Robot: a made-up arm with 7 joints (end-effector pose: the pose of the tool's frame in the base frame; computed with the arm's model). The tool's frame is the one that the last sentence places. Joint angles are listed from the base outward.
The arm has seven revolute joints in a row. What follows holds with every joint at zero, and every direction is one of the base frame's. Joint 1 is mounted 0.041 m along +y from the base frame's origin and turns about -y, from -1.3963 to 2 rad. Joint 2 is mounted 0.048 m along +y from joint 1 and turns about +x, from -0.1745 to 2 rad. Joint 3 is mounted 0.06 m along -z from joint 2 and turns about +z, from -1.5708 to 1.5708 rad. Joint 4 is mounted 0.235 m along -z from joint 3 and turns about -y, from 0 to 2.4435 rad. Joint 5 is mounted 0.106 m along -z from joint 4 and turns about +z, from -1.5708 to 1.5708 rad. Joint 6 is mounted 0.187 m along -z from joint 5 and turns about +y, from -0.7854 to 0.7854 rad. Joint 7 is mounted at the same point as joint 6 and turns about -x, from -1.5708 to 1.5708 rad. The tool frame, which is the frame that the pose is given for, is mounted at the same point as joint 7; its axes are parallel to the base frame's.
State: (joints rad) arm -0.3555 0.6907 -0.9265 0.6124 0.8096 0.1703 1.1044
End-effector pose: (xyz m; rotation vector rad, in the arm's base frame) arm -0.0785 0.3259 -0.5021 -0.9049 0.3060 -0.1232
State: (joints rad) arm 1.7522 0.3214 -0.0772 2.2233 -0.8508 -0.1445 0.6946
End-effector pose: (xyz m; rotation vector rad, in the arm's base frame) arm 0.0730 0.1090 0.2494 -1.7290 1.9381 0.5331
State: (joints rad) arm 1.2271 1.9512 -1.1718 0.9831 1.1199 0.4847 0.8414
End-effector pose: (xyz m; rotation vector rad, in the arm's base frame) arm 0.0684 0.5972 0.0761 0.2129 -0.9643 0.1512
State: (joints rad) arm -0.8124 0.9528 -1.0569 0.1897 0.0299 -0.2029 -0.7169
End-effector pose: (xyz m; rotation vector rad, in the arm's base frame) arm -0.2549 0.5361 -0.2789 0.7407 0.3511 -1.5564
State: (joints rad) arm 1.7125 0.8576 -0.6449 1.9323 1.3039 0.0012 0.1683
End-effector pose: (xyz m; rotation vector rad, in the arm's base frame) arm 0.2164 0.1259 0.2521 -0.7355 -2.5824 -1.1468
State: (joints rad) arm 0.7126 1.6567 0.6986 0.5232 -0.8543 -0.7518 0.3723
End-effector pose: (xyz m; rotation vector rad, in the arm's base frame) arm -0.0073 0.6277 0.1799 1.8282 -0.8594 -0.6645
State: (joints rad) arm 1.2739 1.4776 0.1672 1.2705 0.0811 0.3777 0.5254
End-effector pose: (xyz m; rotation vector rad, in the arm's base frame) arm 0.0704 0.4733 0.2671 1.2828 -1.8036 -0.0017
